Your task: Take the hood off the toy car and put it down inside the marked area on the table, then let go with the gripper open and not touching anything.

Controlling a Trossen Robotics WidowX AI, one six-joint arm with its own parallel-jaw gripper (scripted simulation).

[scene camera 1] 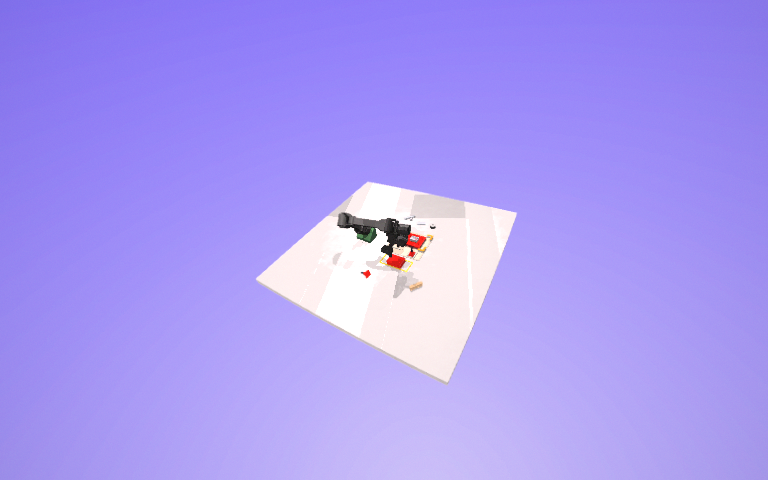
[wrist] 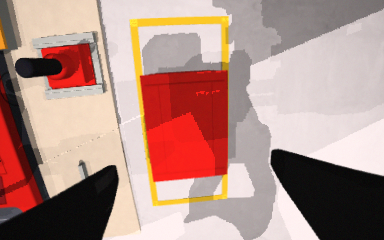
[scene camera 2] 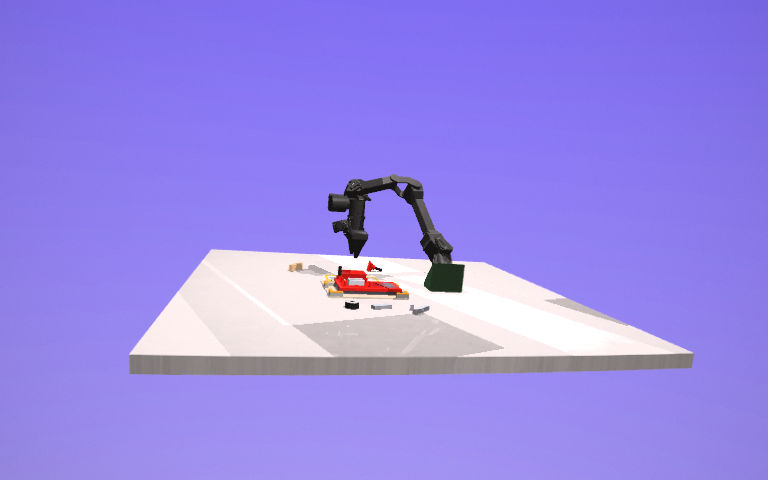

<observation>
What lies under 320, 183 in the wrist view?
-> My gripper.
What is my gripper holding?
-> Nothing.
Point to a red hood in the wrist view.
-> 186, 113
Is my gripper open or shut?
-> Open.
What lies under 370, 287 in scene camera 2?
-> A toy car.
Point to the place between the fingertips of my gripper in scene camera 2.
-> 353, 256
</observation>
